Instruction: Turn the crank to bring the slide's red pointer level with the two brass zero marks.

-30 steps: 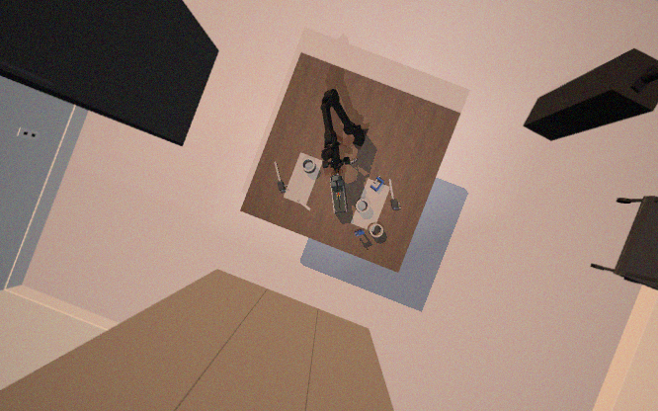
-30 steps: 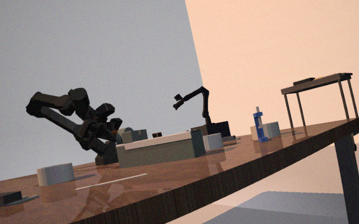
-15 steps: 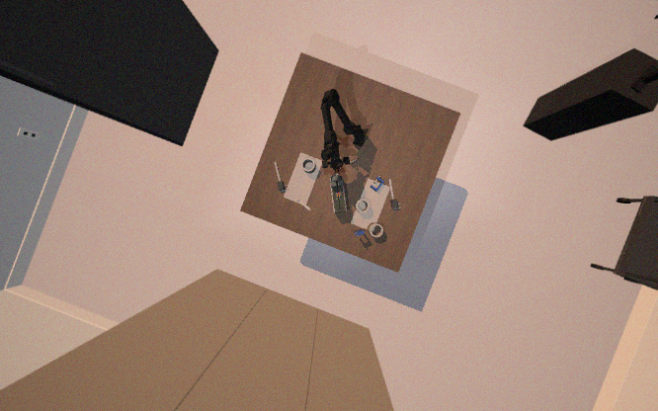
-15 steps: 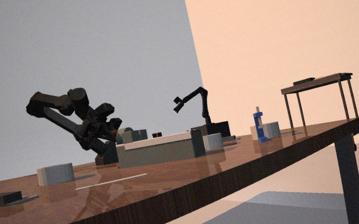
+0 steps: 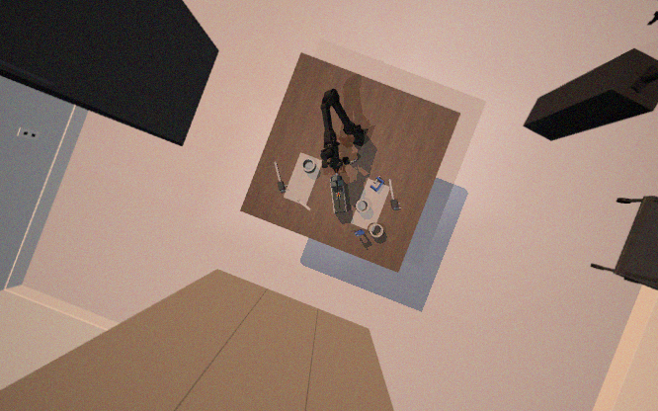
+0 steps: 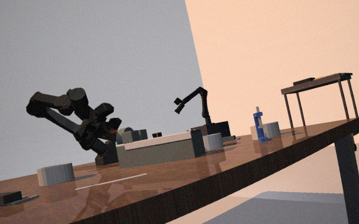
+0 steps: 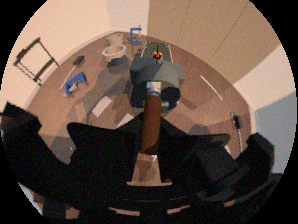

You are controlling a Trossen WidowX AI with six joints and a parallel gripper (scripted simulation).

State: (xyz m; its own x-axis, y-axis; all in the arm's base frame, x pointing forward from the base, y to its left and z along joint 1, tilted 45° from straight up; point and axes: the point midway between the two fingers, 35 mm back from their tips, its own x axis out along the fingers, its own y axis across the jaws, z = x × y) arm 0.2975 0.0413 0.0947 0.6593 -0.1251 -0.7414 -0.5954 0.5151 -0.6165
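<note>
The red pointer is 130 mm ahead of my gripper tip, 80 mm to the left of it and 10 mm below it. Also, from my gripper tip: crank handle 30 mm above, 10 mm to the right, 10 mm behind; then thin white rod 320 mm ahead, 120 mm to the right, 90 mm below.
</note>
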